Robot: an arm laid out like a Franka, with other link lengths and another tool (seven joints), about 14 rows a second.
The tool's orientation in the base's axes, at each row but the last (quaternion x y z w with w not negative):
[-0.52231 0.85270 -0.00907 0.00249]
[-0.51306 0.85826 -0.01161 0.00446]
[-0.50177 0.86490 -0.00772 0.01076]
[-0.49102 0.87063 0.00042 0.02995]
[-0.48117 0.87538 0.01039 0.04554]
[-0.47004 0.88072 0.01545 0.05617]
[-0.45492 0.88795 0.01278 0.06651]
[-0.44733 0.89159 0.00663 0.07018]
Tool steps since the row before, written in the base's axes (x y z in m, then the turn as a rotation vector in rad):
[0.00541 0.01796 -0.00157 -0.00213 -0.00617 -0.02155]
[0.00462 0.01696 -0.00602 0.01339 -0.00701 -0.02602]
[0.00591 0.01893 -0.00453 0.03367 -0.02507 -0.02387]
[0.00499 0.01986 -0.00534 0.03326 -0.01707 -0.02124]
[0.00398 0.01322 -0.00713 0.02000 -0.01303 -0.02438]
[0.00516 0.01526 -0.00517 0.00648 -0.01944 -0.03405]
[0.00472 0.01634 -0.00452 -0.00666 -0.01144 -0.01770]
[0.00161 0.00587 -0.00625 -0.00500 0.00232 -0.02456]
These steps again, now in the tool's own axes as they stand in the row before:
[-0.01847 0.00337 0.00141 0.00635 -0.00052 0.02160]
[-0.01715 0.00411 0.00585 -0.00028 -0.01447 0.02638]
[-0.01932 0.00438 0.00464 0.00532 -0.04109 0.02481]
[-0.01927 0.00617 0.00619 -0.00145 -0.03667 0.02241]
[-0.01261 0.00392 0.00820 0.00250 -0.02324 0.02486]
[-0.01487 0.00436 0.00679 0.01635 -0.01535 0.03281]
[-0.01531 0.00592 0.00634 0.01536 -0.00064 0.01588]
[-0.00481 0.00255 0.00682 0.00432 0.00664 0.02389]

